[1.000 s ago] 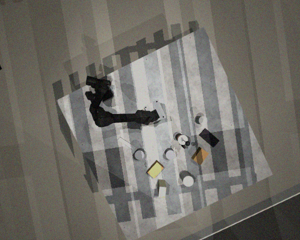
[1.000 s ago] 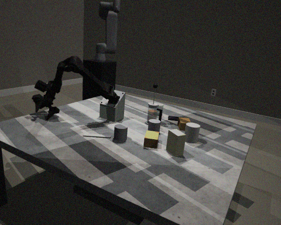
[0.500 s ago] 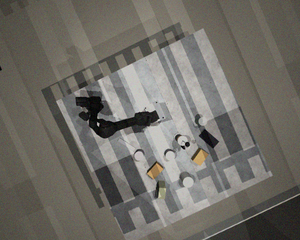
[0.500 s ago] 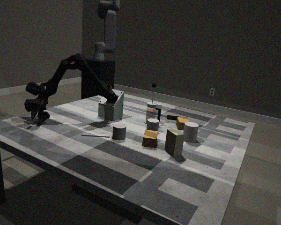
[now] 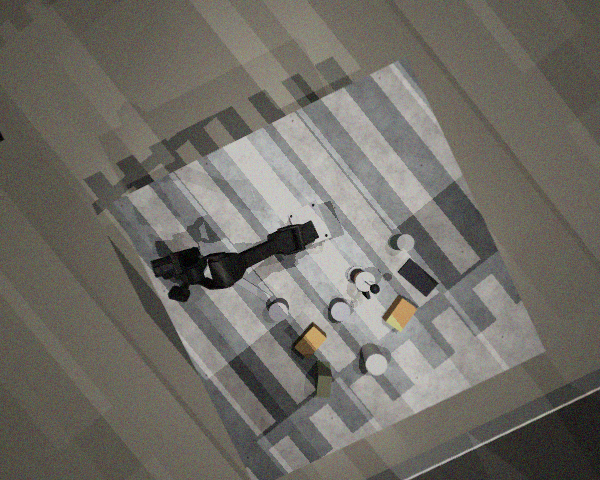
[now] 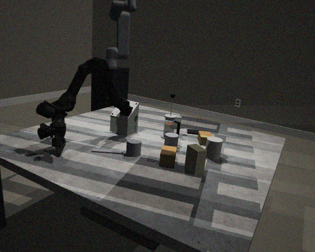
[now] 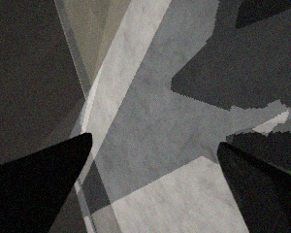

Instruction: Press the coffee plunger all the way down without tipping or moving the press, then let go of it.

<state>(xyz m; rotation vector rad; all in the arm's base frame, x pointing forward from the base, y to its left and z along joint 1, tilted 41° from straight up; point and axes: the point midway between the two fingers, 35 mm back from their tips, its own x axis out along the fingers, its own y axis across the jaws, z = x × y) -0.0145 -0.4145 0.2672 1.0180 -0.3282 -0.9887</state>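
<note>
Right now the coffee press is 600 mm to the left of my gripper tip, 250 mm ahead of it and 90 mm above it. Also, from my gripper tip: dark flat slab 820 mm to the left, 350 mm ahead, 40 mm below.
</note>
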